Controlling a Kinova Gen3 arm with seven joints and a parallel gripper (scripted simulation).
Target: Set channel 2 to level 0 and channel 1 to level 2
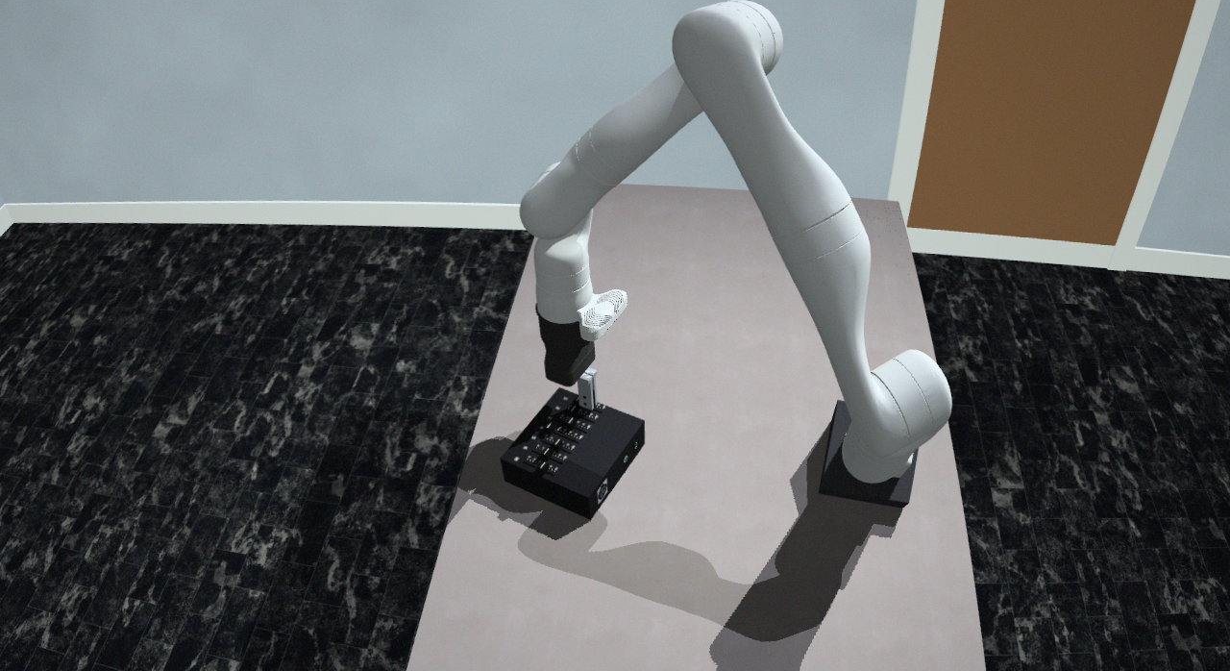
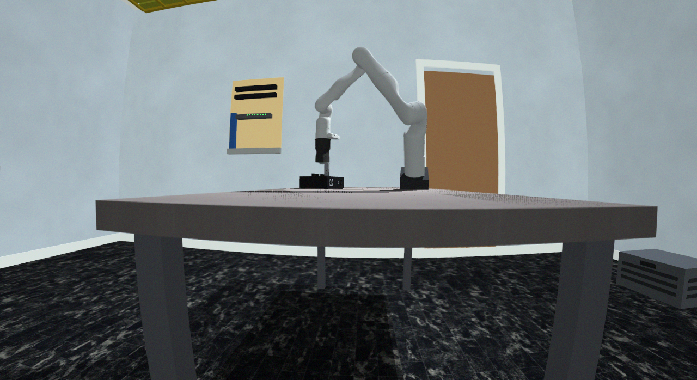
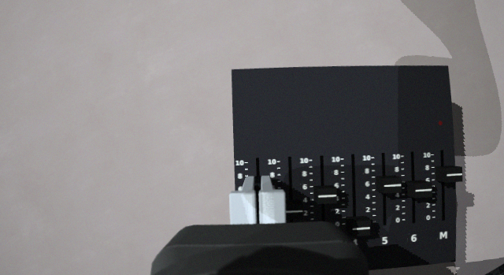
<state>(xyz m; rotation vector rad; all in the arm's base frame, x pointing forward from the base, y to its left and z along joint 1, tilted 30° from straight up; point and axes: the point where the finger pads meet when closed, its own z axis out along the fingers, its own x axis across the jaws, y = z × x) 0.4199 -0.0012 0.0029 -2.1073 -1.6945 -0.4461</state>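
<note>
My hand is 20 mm short of the channel 1 cap and 10 mm above it. Round my hand: channel 2 cap: 20 mm to the left, 20 mm ahead, 10 mm below; channel 3 cap: 40 mm to the left, 10 mm below, 10 mm ahead; channel 4 cap: 60 mm to the left, 40 mm ahead, 10 mm below.
</note>
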